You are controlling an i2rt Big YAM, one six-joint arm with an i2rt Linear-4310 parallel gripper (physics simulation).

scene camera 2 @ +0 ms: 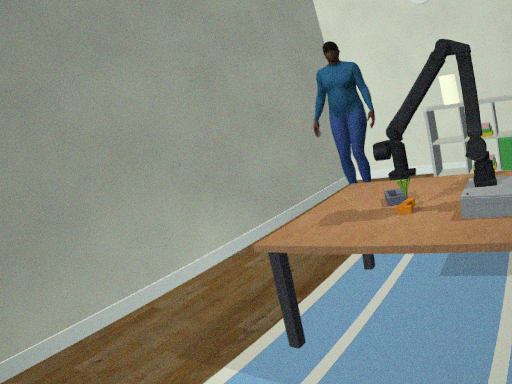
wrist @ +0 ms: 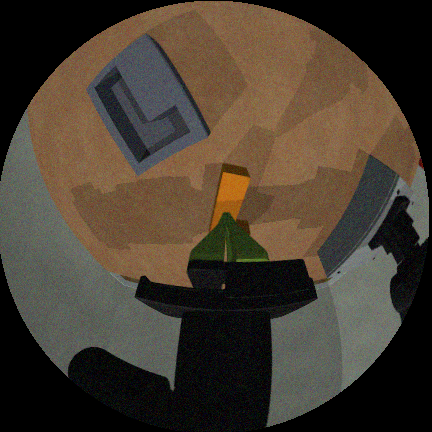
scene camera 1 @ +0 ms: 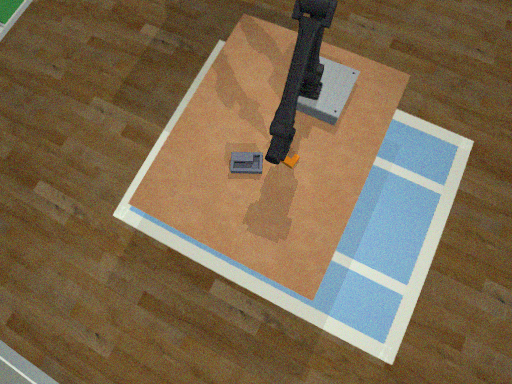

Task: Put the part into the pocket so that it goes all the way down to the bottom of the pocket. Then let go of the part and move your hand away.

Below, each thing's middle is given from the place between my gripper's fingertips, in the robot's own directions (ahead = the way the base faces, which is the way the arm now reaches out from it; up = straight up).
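There is the orange L-shaped part (wrist: 233, 179), and I see that it sits 20 mm to the left of my hand and 10 mm behind it, and 40 mm below it.
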